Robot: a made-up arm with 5 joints. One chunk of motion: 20 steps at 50 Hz.
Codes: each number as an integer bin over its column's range. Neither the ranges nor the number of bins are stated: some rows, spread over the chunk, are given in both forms.
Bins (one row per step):
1: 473 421 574 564 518 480
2: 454 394 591 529 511 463
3: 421 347 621 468 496 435
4: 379 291 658 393 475 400
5: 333 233 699 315 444 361
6: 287 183 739 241 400 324
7: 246 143 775 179 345 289
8: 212 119 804 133 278 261
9: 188 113 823 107 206 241
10: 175 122 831 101 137 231
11: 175 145 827 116 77 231
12: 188 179 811 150 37 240
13: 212 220 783 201 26 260
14: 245 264 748 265 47 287
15: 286 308 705 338 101 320
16: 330 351 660 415 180 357
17: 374 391 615 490 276 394
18: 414 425 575 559 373 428
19: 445 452 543 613 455 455
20: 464 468 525 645 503 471
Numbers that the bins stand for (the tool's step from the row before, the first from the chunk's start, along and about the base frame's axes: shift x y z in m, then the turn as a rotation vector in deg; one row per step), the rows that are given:
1: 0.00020 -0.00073 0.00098 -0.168 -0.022 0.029
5: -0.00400 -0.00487 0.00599 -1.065 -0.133 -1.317
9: -0.00835 -0.00751 0.01095 -1.814 -0.491 -2.674
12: -0.00835 -0.00606 0.01047 -1.659 -0.744 -2.685
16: -0.00409 -0.00227 0.00443 -0.705 -0.530 -1.362
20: -0.00007 0.00031 -0.00098 0.124 -0.045 -0.072
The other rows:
2: -0.00037 -0.00132 0.00166 -0.294 -0.033 -0.163
3: -0.00136 -0.00236 0.00286 -0.514 -0.055 -0.480
4: -0.00262 -0.00359 0.00435 -0.784 -0.087 -0.875
6: -0.00538 -0.00597 0.00759 -1.332 -0.199 -1.735
7: -0.00661 -0.00685 0.00903 -1.555 -0.282 -2.131
8: -0.00763 -0.00738 0.01019 -1.721 -0.383 -2.448
10: -0.00874 -0.00731 0.01127 -1.836 -0.594 -2.787
11: -0.00874 -0.00681 0.01111 -1.782 -0.684 -2.787
13: -0.00763 -0.00516 0.00935 -1.476 -0.761 -2.459
14: -0.00664 -0.00419 0.00795 -1.245 -0.729 -2.154
15: -0.00541 -0.00322 0.00623 -0.982 -0.648 -1.780
17: -0.00277 -0.00139 0.00262 -0.434 -0.386 -0.943
18: -0.00157 -0.00064 0.00102 -0.186 -0.240 -0.559
19: -0.00064 -0.00005 -0.00026 0.009 -0.117 -0.253

